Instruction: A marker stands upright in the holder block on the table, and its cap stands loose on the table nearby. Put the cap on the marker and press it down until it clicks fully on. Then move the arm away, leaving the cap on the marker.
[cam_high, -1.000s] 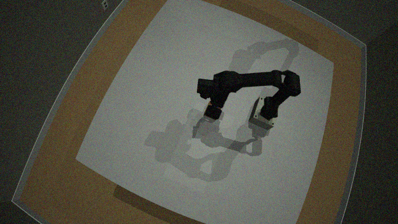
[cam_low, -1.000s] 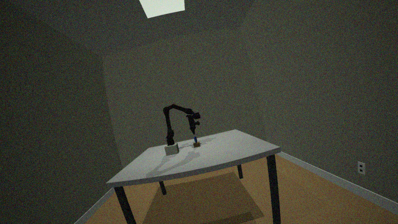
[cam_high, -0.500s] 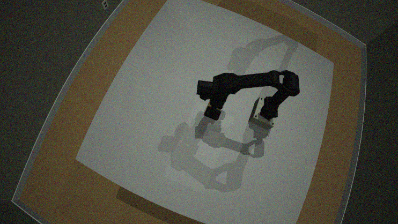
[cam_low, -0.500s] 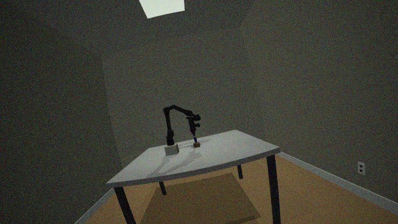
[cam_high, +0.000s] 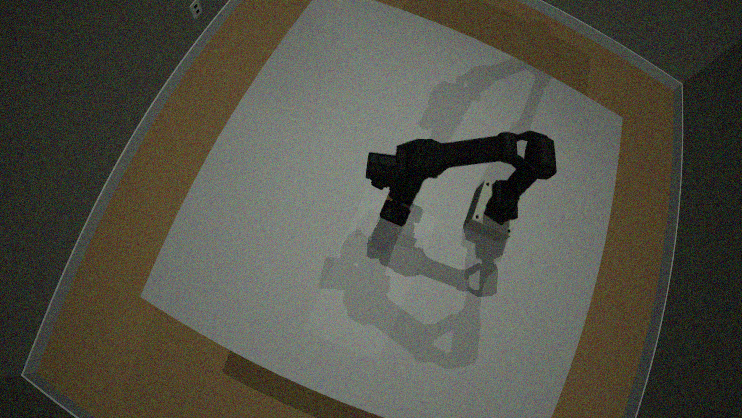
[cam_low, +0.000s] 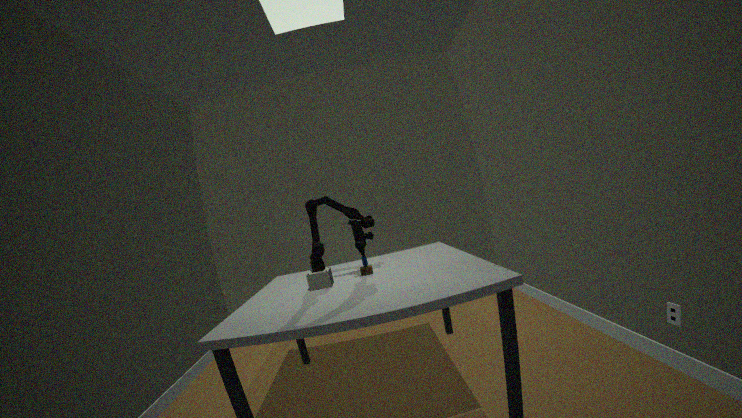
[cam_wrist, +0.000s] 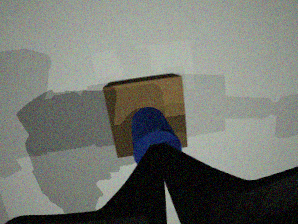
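The blue cap lies 20 mm below my gripper tip. From my gripper tip the other things lie so: marker: 30 mm below; then holder block: 80 mm below.
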